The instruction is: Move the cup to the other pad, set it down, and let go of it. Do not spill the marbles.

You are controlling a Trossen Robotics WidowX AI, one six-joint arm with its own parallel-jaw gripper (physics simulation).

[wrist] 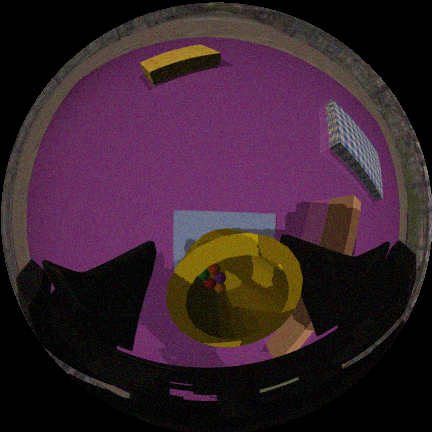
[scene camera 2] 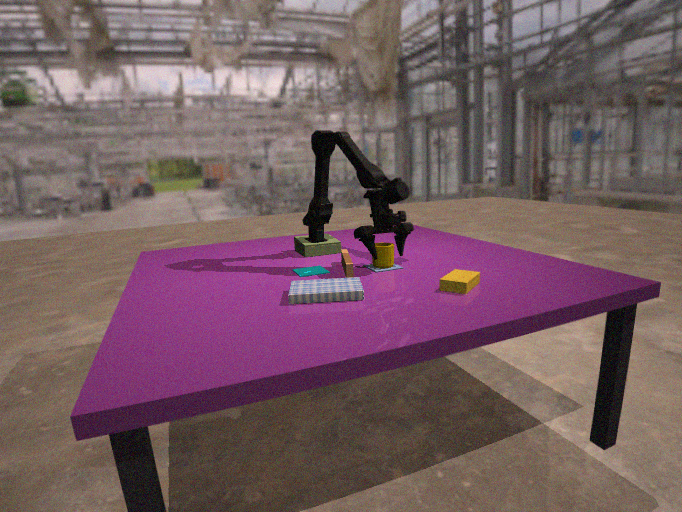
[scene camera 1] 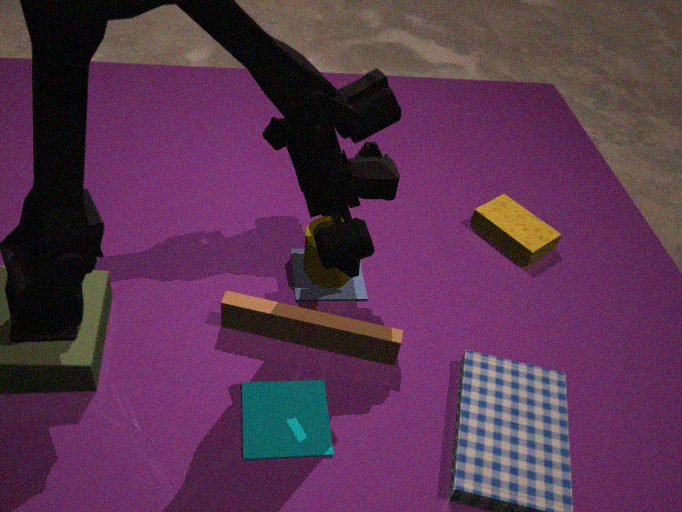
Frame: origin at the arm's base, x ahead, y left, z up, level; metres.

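Where they show: gripper, fingertip midpoint: (wrist: 218, 245) (scene camera 2: 388, 257); arm's base, link origin: (scene camera 2: 316, 240) (scene camera 1: 46, 317).
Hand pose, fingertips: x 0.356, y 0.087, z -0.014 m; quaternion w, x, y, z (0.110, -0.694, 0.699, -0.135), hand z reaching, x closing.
Note:
Things, the pixels of their top centre, and the offset from my fingertips. "spot": a spot on its surface instead.
- yellow cup, top centre: (wrist: 240, 305) (scene camera 1: 333, 234) (scene camera 2: 382, 244) dy -0.006, dx -0.024, dz +0.038 m
- blue-grey pad, top centre: (wrist: 224, 263) (scene camera 1: 328, 273) (scene camera 2: 383, 266) dy -0.007, dx -0.023, dz -0.031 m
- teal pad, top centre: (scene camera 1: 286, 417) (scene camera 2: 310, 270) dy -0.215, dx -0.112, dz -0.031 m
- wooden bar, surface spot: (wrist: 340, 225) (scene camera 2: 352, 265) spot: dy -0.130, dx +0.003, dz -0.006 m
- blue-and-white checked block, top centre: (scene camera 1: 514, 425) (wrist: 364, 148) (scene camera 2: 325, 285) dy -0.273, dx +0.128, dz -0.009 m
- yellow sponge, top centre: (scene camera 1: 517, 221) (wrist: 177, 53) (scene camera 2: 460, 275) dy +0.044, dx +0.267, dz -0.004 m
A yellow cup (scene camera 1: 315, 265) (scene camera 2: 383, 256) (wrist: 235, 245) stands upright on the blue-grey pad (scene camera 1: 358, 290) (scene camera 2: 397, 267) (wrist: 225, 220). Several small marbles (wrist: 214, 279) lie inside it in the wrist view. My gripper (scene camera 2: 388, 256) (wrist: 218, 245) is open, with its fingers low on either side of the cup; in the wrist view the right finger is closer to the cup wall than the left. In scene camera 1 a finger hides part of the cup. The teal pad (scene camera 1: 280, 405) (scene camera 2: 311, 271) lies flat with no cup on it.
A wooden bar (scene camera 1: 311, 326) (scene camera 2: 346, 263) (wrist: 340, 225) stands between the two pads. A blue-and-white checked block (scene camera 1: 512, 435) (scene camera 2: 326, 289) (wrist: 355, 150) and a yellow sponge (scene camera 1: 516, 228) (scene camera 2: 459, 281) (wrist: 181, 64) lie farther off. The arm stands on a green base block (scene camera 1: 49, 374) (scene camera 2: 317, 248).

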